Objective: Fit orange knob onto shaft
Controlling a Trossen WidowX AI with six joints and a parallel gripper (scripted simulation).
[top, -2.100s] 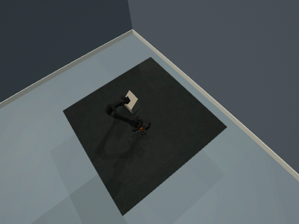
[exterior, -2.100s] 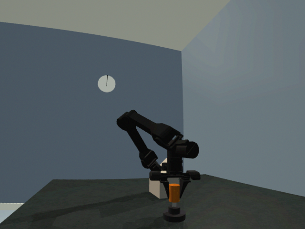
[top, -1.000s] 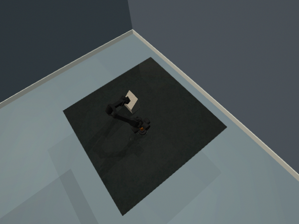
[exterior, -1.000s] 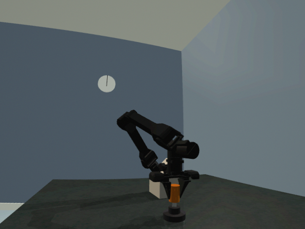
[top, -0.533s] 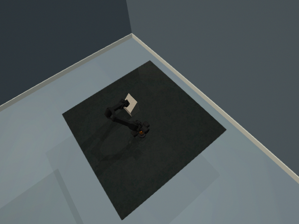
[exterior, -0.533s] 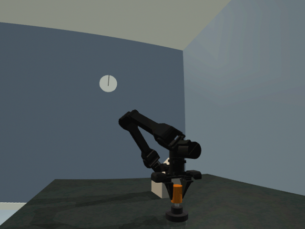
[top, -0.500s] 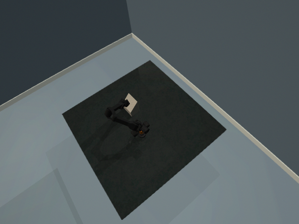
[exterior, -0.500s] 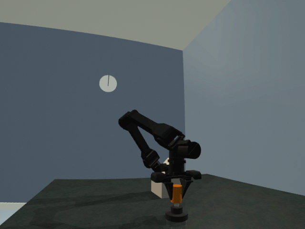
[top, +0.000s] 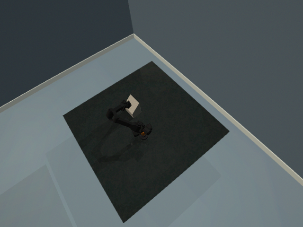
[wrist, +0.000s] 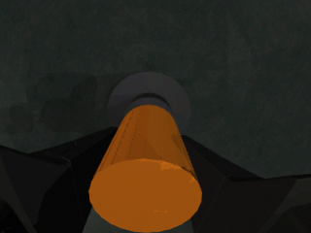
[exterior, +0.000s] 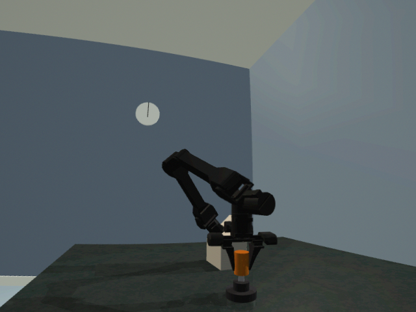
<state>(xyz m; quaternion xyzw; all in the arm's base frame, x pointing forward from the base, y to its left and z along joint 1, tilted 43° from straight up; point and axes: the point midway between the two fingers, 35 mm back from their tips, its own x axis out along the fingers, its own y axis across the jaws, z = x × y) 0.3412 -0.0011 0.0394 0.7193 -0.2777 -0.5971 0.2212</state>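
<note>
Right now my gripper tip is 3 cm below the orange knob. Round my gripper tip: round black pedestal (4 cm below).
</note>
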